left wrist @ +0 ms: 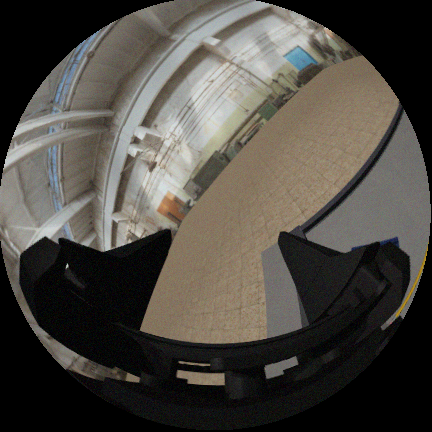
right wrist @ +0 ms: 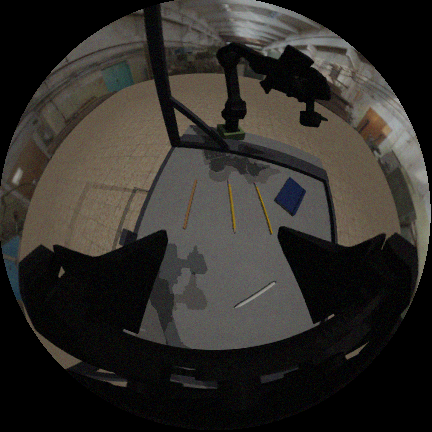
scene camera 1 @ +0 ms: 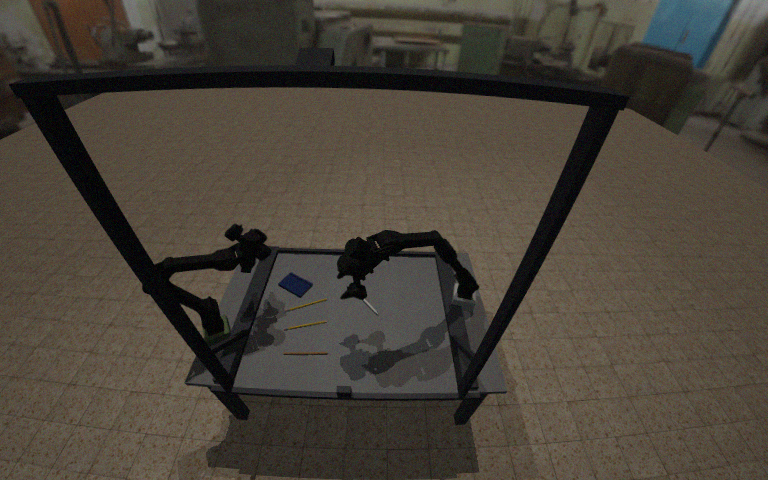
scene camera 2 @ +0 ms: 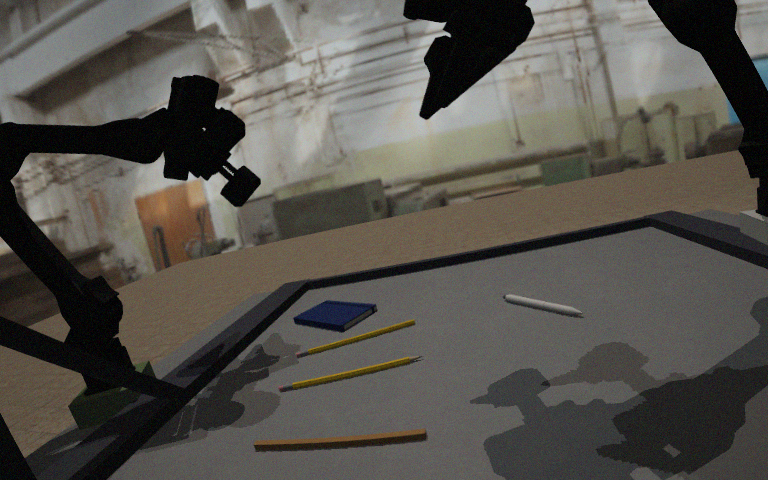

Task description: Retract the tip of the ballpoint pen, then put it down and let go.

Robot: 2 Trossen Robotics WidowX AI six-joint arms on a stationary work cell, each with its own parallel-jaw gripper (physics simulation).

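Pixels of known places: left gripper, fingertip midpoint: (left wrist: 226,236) (right wrist: 326,106) (scene camera 2: 225,166); right gripper, fingertip midpoint: (right wrist: 223,234) (scene camera 1: 339,288) (scene camera 2: 430,112); left arm's base at its link origin: (right wrist: 230,127) (scene camera 1: 215,327); right arm's base at its link origin: (scene camera 1: 465,293).
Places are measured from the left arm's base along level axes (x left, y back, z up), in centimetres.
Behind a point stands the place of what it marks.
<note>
A white ballpoint pen (scene camera 1: 370,306) @[z -2.9, x -19.0, y -63.1 cm] (scene camera 2: 542,305) @[z -3.2, x -18.0, y -62.7 cm] (right wrist: 255,294) @[z -3.0, x -17.2, y -62.8 cm] lies flat on the grey table (scene camera 1: 407,283) @[z -4.0, x -15.1, y -85.9 cm] (scene camera 2: 453,294) @[z -4.0, x 0.4, y -58.3 cm] (right wrist: 215,320) @[z -4.0, x -30.4, y -66.6 cm]. In scene camera 2 its narrow end points right and its dark-ended side points left; whether the tip is out is too small to tell. My right gripper (right wrist: 223,234) @[z 24.4, x -24.1, y -47.3 cm] is open and empty, high above the table; in the right wrist view the pen shows beyond and between its spread fingers, not touched. My left gripper (left wrist: 226,236) @[z 28.2, x 17.8, y -25.9 cm] is open and empty, raised near the table's left edge, far from the pen. The pen does not show in the left wrist view.
A blue notebook (scene camera 1: 295,284) @[z -2.8, x 9.2, y -38.0 cm] (scene camera 2: 335,315) @[z -2.8, x 7.1, y -37.9 cm] (right wrist: 290,196) @[z -2.8, x 8.3, y -38.7 cm] lies at the back left. Two yellow pencils (scene camera 2: 355,338) @[z -3.4, x -4.2, y -38.2 cm] (scene camera 2: 351,373) @[z -3.5, x -14.3, y -34.7 cm] and an orange-brown stick (scene camera 1: 305,353) @[z -3.5, x -26.3, y -29.5 cm] (scene camera 2: 339,440) @[z -3.3, x -26.6, y -30.0 cm] (right wrist: 190,205) @[z -3.5, x -26.4, y -30.9 cm] lie left of the pen in the scene views. Dark frame posts (scene camera 1: 543,243) @[z 72.2, x -70.5, y -71.5 cm] stand at the table's sides.
</note>
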